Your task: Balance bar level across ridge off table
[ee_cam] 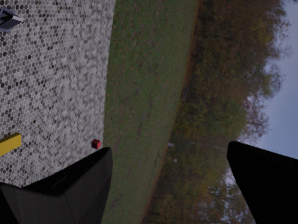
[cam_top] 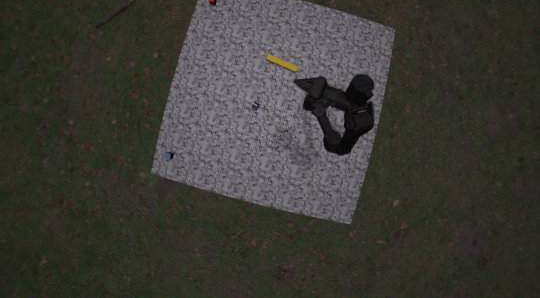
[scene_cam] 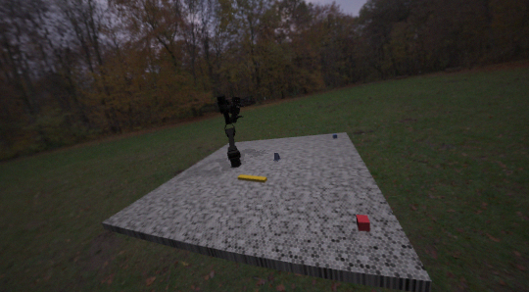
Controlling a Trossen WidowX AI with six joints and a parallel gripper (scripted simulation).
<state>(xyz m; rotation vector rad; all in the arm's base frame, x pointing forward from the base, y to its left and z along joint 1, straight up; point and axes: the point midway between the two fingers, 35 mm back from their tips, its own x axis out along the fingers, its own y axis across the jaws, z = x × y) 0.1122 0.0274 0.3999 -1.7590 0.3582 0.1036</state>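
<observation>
The yellow bar is 380 mm below my gripper tip, 220 mm to the right of it and 70 mm ahead of it. From my gripper tip the other things lie so: red cube (600 mm ahead, 520 mm to the right, 370 mm below); then blue cube (600 mm ahead, 480 mm to the left, 370 mm below).
</observation>
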